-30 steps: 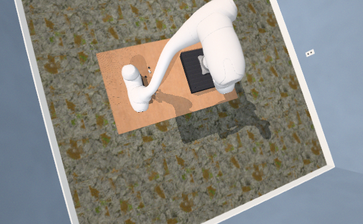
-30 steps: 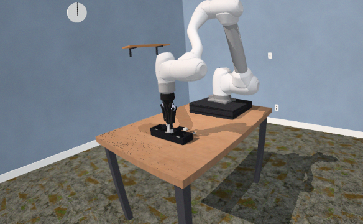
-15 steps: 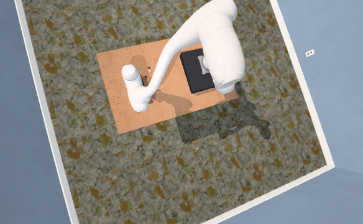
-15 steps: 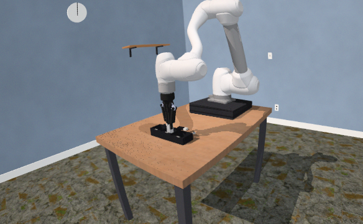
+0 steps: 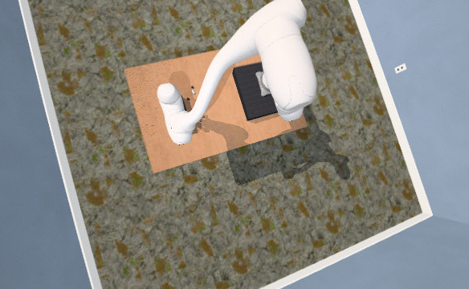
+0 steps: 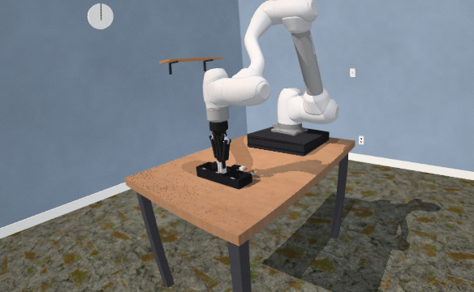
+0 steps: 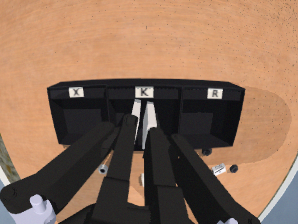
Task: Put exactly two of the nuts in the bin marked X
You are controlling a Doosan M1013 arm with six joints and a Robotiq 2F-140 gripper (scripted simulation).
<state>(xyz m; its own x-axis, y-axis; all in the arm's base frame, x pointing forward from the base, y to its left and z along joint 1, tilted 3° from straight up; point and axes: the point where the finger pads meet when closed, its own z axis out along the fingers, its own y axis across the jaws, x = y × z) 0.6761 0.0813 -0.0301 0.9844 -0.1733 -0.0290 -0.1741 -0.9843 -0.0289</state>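
Right now the black bin row is 30 mm below my hand. Round my hand: white piece (150 mm to the right, 120 mm behind, 50 mm below); then pale nut (120 mm behind, 70 mm to the left, 50 mm below).
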